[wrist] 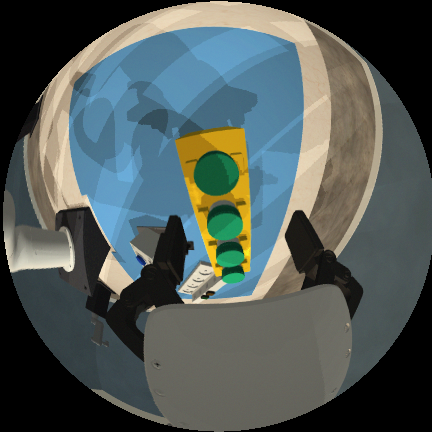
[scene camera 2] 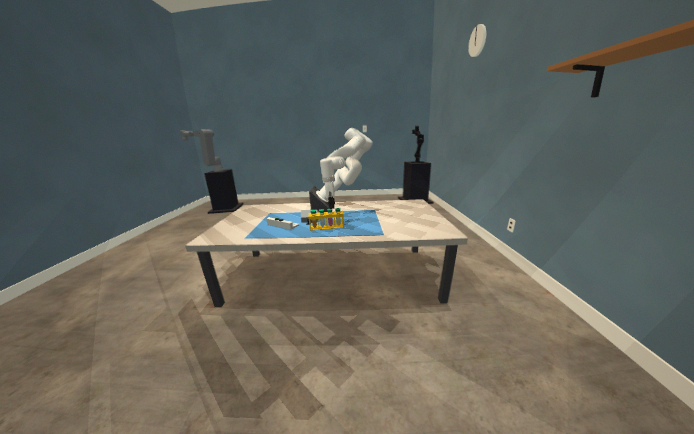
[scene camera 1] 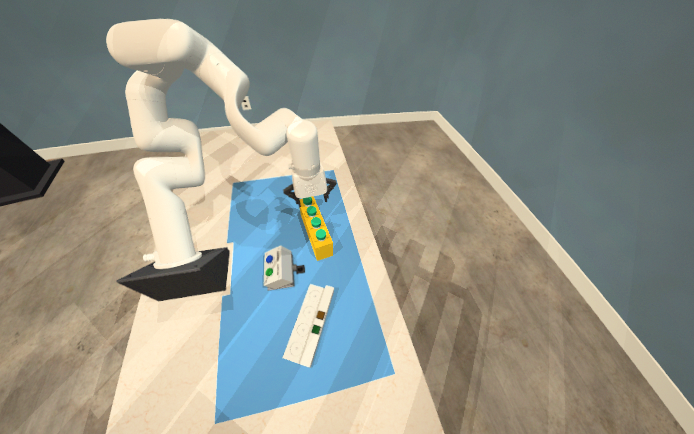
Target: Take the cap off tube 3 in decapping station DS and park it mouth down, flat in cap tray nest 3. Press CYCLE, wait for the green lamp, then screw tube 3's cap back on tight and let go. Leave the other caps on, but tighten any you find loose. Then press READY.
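Seen in the pictures: gripper, fingertip midpoint: (wrist: 238,225) (scene camera 2: 332,206) (scene camera 1: 312,201); arm's base, link origin: (wrist: 65,248) (scene camera 2: 322,196) (scene camera 1: 179,261).
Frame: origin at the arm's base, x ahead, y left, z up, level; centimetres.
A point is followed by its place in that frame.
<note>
The yellow rack (scene camera 1: 322,251) @(z -3.6, x 43.3, y -9.4 cm) (scene camera 2: 342,221) @(z -5.6, x 45.4, y 11.9 cm) (wrist: 210,142) @(z 0.1, x 43.7, y 11.6 cm) holds a row of tubes with green caps; caps show on the far one (scene camera 1: 307,200) @(z 2.7, x 43.6, y 8.8 cm) (wrist: 216,173) @(z 2.7, x 43.8, y 9.6 cm), the two middle ones (scene camera 1: 311,210) @(z 2.7, x 43.7, y 3.9 cm) (scene camera 1: 315,222) @(z 2.7, x 43.6, y -1.5 cm) and the near one (scene camera 1: 320,234) @(z 2.7, x 43.8, y -6.6 cm). Tube numbers are not readable. My gripper (scene camera 1: 312,200) @(z 4.7, x 44.9, y 6.0 cm) (wrist: 238,225) @(z 4.7, x 44.9, y 6.0 cm) is open and empty, above the rack's far end, its fingers on either side of the row in the wrist view. The white cap tray (scene camera 1: 296,337) @(z -8.3, x 28.4, y -31.2 cm) (wrist: 189,287) @(z -8.4, x 29.1, y -31.9 cm) has empty round nests. The grey box (scene camera 1: 284,273) @(z -2.2, x 29.8, y -13.5 cm) (wrist: 145,237) @(z -5.9, x 28.3, y -3.6 cm) has a blue button (scene camera 1: 269,258) @(z -2.2, x 26.3, y -6.9 cm) and a green button (scene camera 1: 269,271) @(z -2.2, x 25.6, y -11.3 cm).
The rack, box and tray stand on a blue mat (scene camera 1: 245,368) @(z -9.4, x 13.2, y -33.9 cm) (wrist: 270,60) @(z -9.4, x 55.3, y 26.0 cm). A black block (scene camera 1: 300,268) @(z -7.7, x 34.8, y -11.0 cm) sticks out from the box toward the rack. A brown square (scene camera 1: 320,314) @(z -4.0, x 36.7, y -28.4 cm) and a dark green square (scene camera 1: 316,329) @(z -4.0, x 34.5, y -31.8 cm) sit on the tray's side strip. My base is left of the mat.
</note>
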